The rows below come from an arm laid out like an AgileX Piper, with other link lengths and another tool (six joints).
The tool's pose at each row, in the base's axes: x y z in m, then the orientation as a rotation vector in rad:
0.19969, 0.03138, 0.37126, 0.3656, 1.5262, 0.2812
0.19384, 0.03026, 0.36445, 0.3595, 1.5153, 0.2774
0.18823, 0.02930, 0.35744, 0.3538, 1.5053, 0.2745
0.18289, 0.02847, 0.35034, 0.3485, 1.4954, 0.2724
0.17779, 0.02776, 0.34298, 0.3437, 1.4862, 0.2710
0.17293, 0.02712, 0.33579, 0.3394, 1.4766, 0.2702
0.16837, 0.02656, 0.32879, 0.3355, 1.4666, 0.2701
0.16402, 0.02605, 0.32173, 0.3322, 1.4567, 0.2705
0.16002, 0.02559, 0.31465, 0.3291, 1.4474, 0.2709
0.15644, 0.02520, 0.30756, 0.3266, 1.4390, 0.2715
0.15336, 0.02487, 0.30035, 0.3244, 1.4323, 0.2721
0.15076, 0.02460, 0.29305, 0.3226, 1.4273, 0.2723
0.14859, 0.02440, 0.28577, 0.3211, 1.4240, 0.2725
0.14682, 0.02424, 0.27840, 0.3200, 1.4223, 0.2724
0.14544, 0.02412, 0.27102, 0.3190, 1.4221, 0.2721
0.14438, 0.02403, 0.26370, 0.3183, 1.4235, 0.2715
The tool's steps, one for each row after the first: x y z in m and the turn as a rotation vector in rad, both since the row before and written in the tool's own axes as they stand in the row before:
0.00561, -0.00404, -0.00583, -0.0038, -0.0112, -0.0054
0.00582, -0.00391, -0.00568, -0.0039, -0.0101, -0.0046
0.00593, -0.00377, -0.00550, -0.0041, -0.0099, -0.0039
0.00619, -0.00371, -0.00535, -0.0041, -0.0091, -0.0031
0.00604, -0.00353, -0.00518, -0.0042, -0.0093, -0.0024
0.00588, -0.00334, -0.00494, -0.0044, -0.0096, -0.0017
0.00593, -0.00328, -0.00481, -0.0043, -0.0094, -0.0010
0.00596, -0.00320, -0.00454, -0.0040, -0.0088, -0.0009
0.00600, -0.00311, -0.00419, -0.0036, -0.0080, -0.0005
0.00616, -0.00308, -0.00377, -0.0031, -0.0063, -0.0004
0.00630, -0.00304, -0.00335, -0.0023, -0.0047, -0.0006
0.00635, -0.00295, -0.00296, -0.0017, -0.0031, -0.0005
0.00649, -0.00293, -0.00261, -0.0010, -0.0016, -0.0006
0.00656, -0.00289, -0.00224, -0.0006, -0.0002, -0.0008
0.00656, -0.00283, -0.00192, 0.0001, 0.0013, -0.0009

